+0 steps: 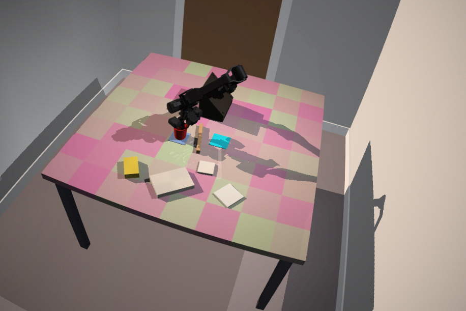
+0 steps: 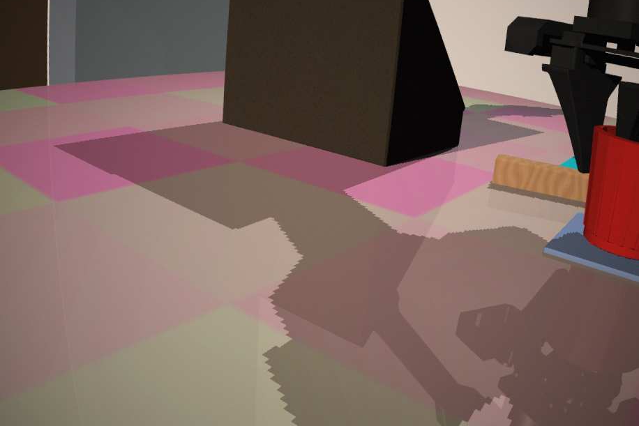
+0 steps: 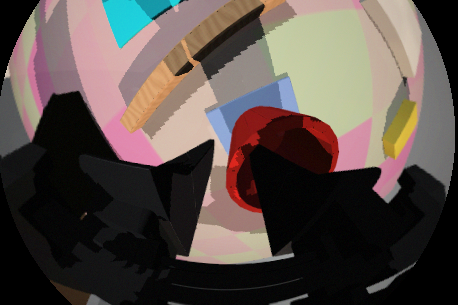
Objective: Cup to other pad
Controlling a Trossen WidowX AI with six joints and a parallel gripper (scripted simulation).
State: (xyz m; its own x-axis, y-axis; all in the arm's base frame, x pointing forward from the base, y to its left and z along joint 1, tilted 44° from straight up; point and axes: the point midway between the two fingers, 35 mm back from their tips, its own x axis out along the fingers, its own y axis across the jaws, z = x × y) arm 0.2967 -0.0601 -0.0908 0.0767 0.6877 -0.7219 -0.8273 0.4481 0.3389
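Right now the cyan pad is 10 mm behind my gripper tip, 190 mm to the left of it and 50 mm below it. Also, from my gripper tip: wooden bar 10 mm ahead, 90 mm to the left, 40 mm below; then red cup 30 mm ahead, 20 mm to the right; then yellow block 330 mm ahead, 170 mm to the right, 20 mm below.
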